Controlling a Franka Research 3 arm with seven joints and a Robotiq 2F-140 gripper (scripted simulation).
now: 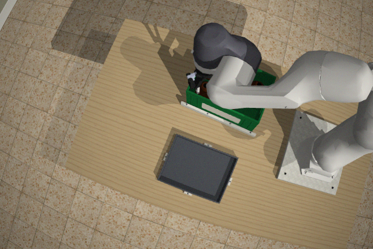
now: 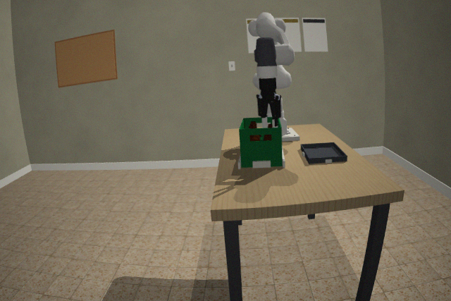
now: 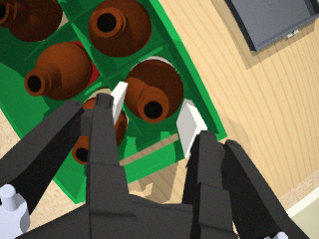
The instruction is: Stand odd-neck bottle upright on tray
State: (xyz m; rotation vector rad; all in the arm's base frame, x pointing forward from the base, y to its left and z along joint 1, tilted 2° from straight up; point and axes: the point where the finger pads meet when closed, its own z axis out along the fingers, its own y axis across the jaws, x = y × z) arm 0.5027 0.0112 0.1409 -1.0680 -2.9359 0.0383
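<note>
Right now the glass bottle is 9 cm behind my hand and 9 cm below it. From my hand the other things lie so: green crate (8 cm behind, 5 cm to the right, 9 cm below); dark grey tray (12 cm behind, 25 cm to the left, 16 cm below).
</note>
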